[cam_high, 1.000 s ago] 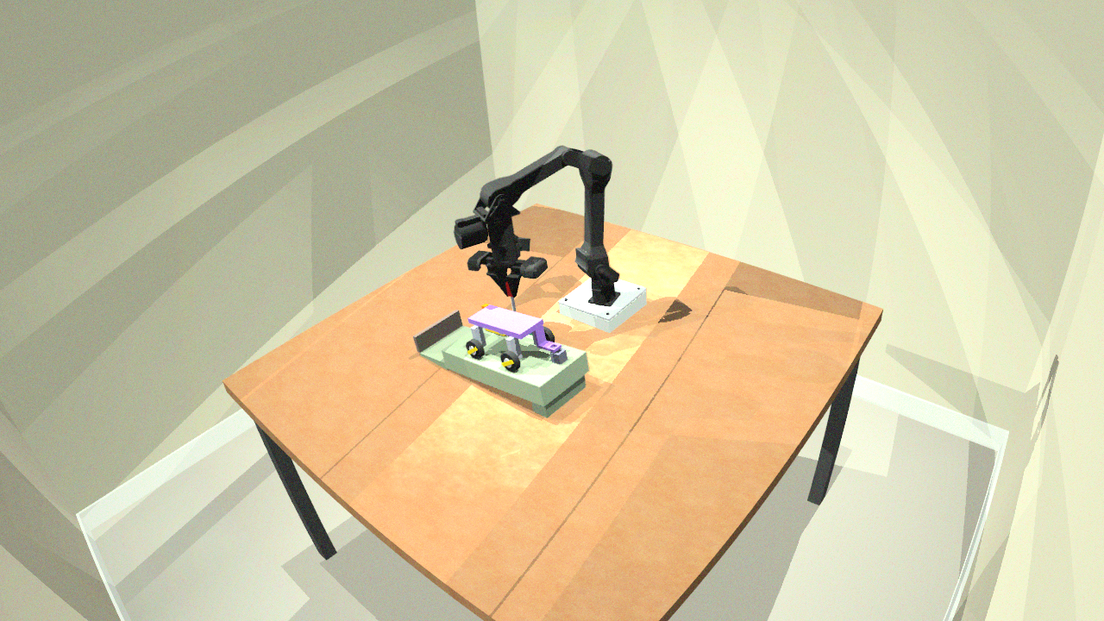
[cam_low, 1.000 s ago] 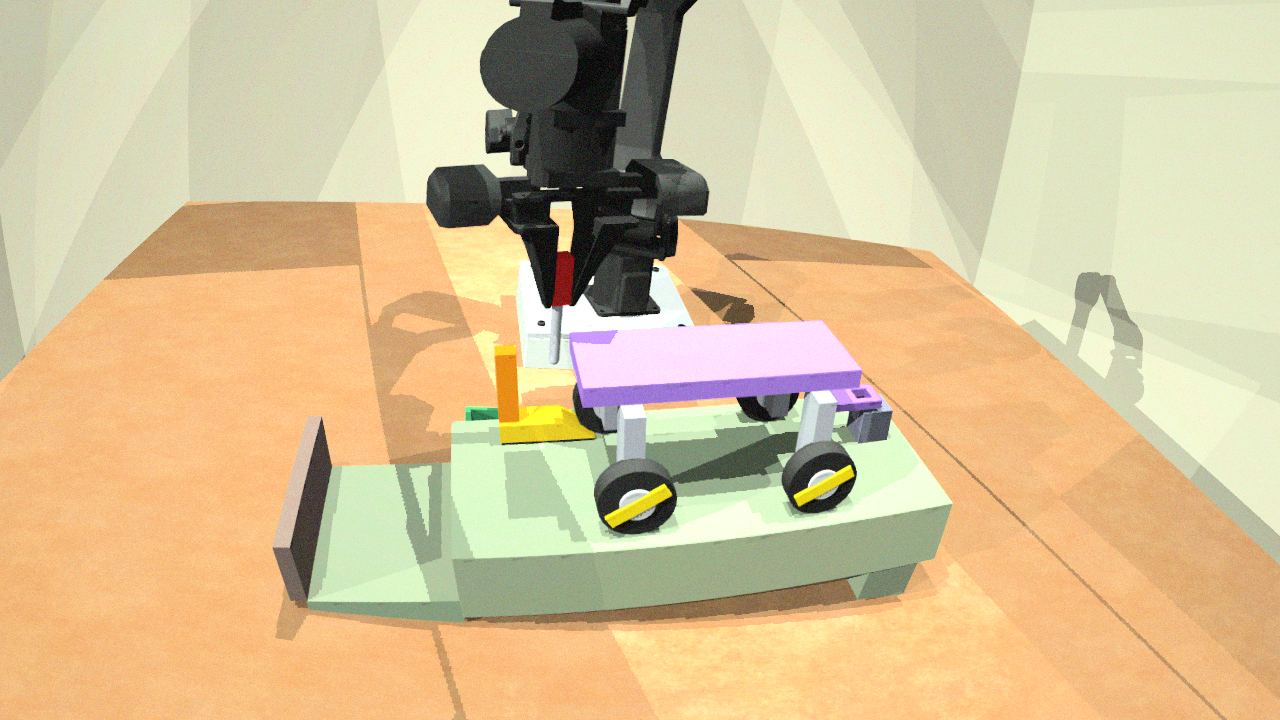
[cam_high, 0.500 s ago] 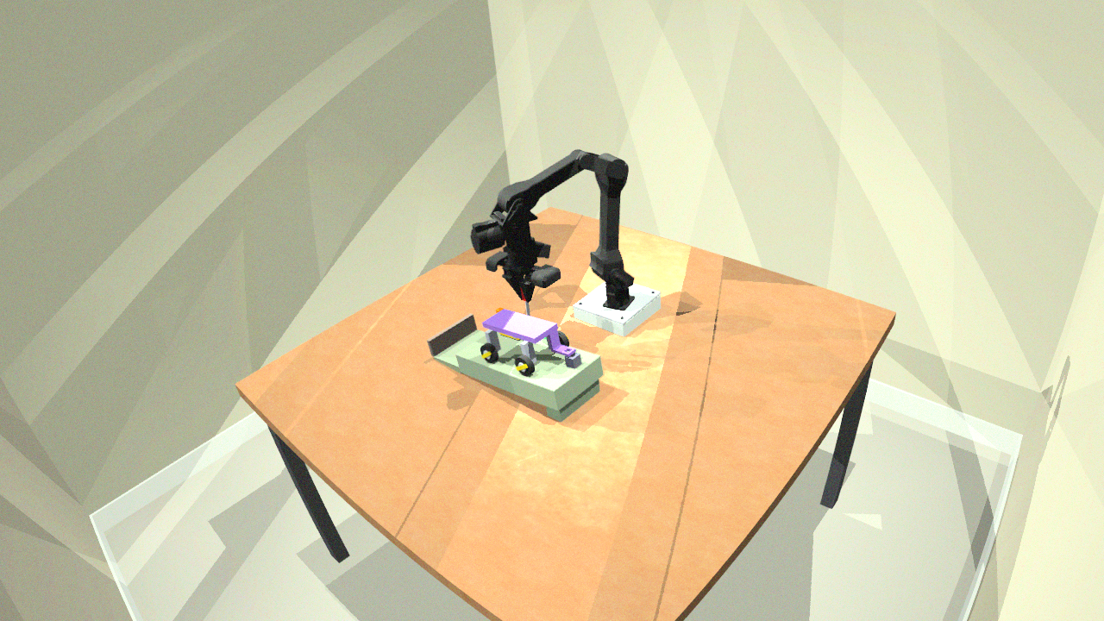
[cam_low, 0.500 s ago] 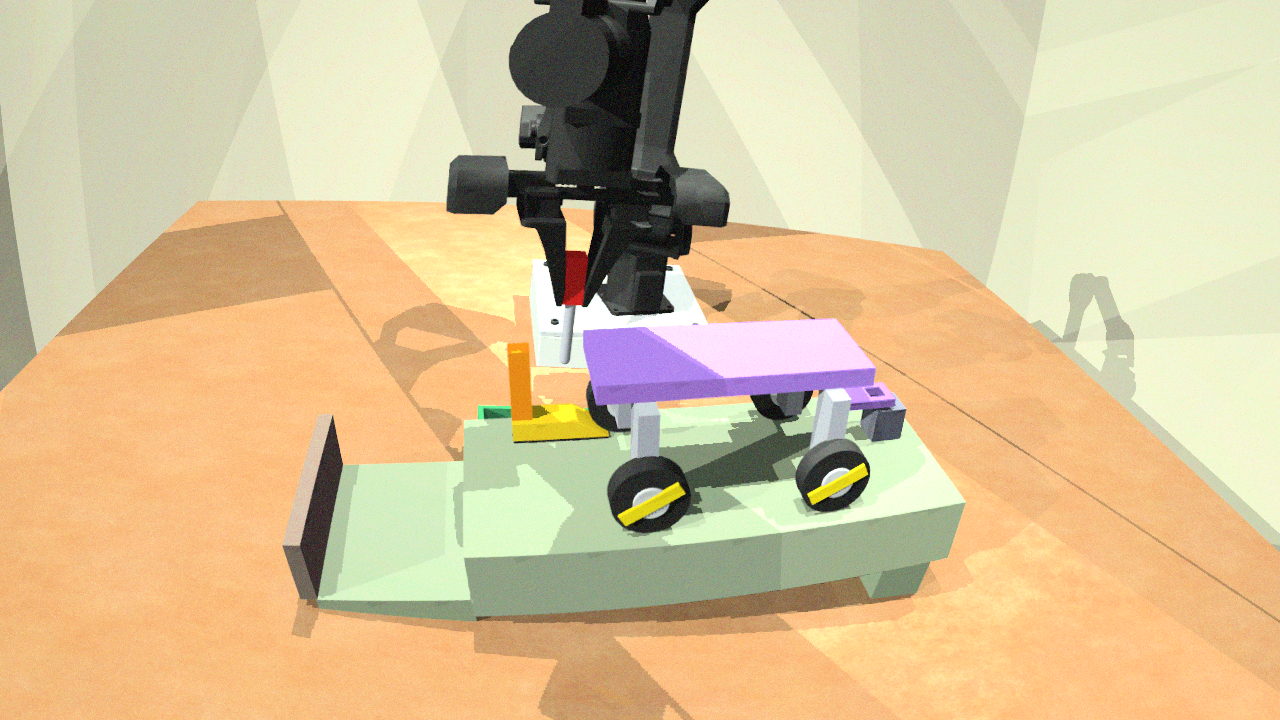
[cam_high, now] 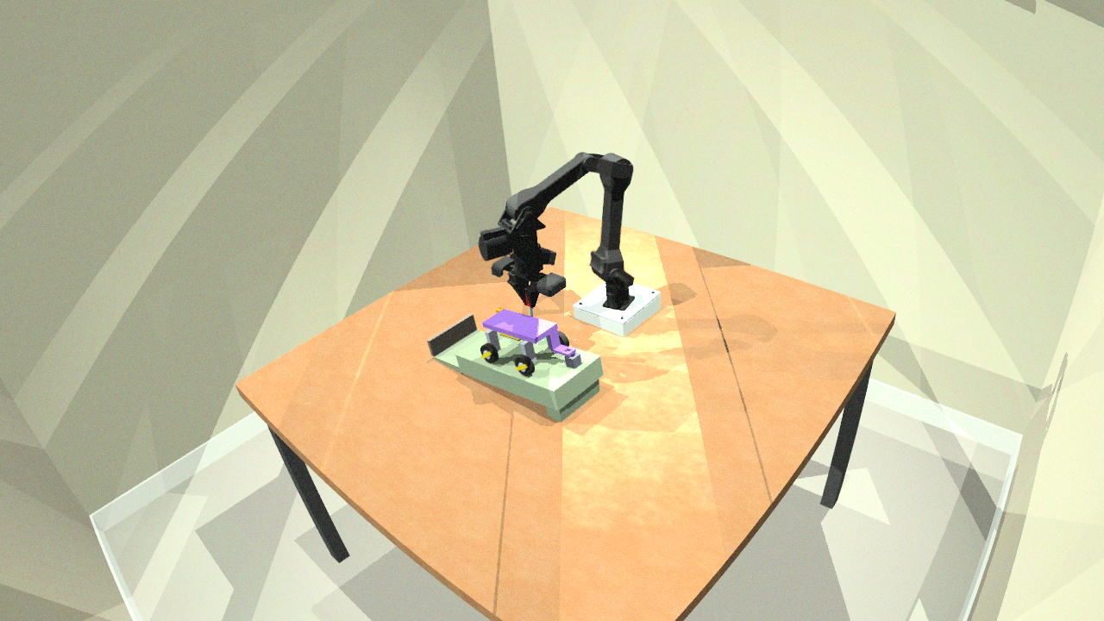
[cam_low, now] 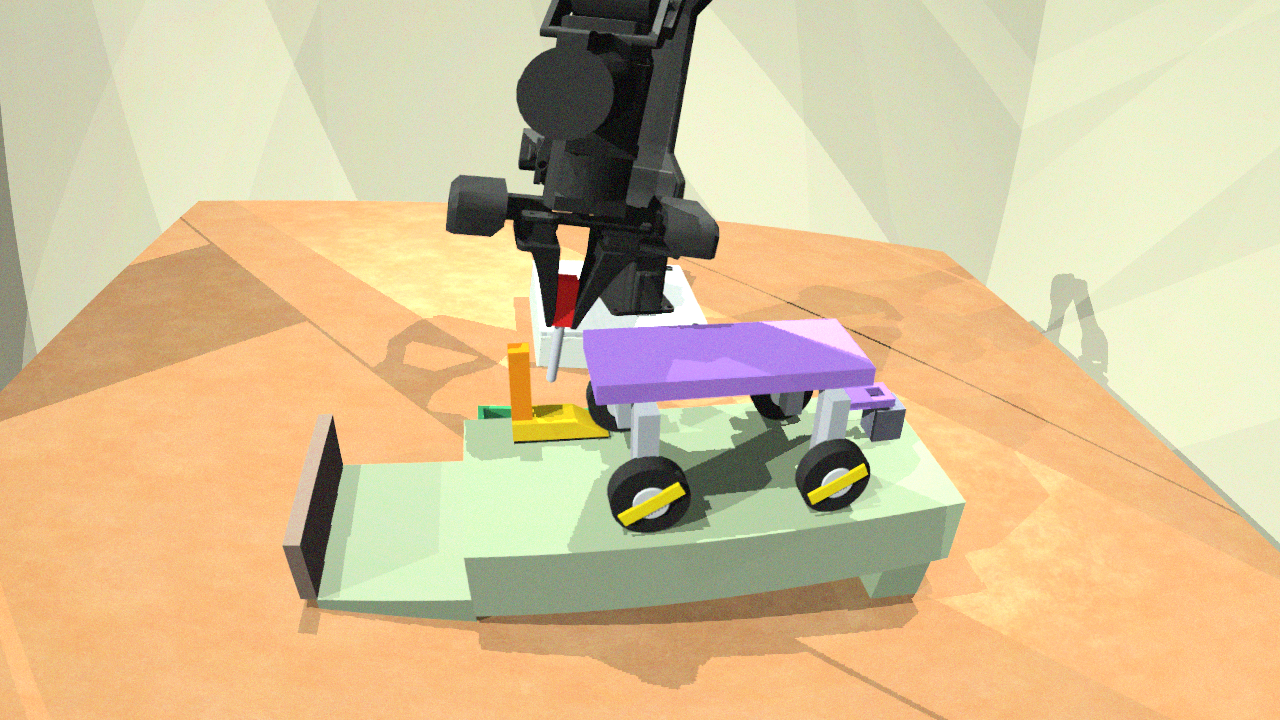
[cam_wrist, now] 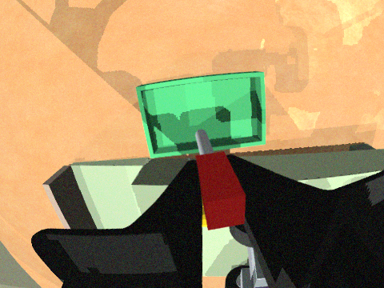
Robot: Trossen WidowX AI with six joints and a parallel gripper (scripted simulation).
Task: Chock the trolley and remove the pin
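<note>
Right now the green tray is 12 cm below my gripper tip. Also, from my gripper tip: purple trolley (14 cm ahead, 7 cm to the left); then red-headed stop pin (right at my gripper tip); then yellow chock (6 cm ahead, 2 cm to the right, 3 cm below).
</note>
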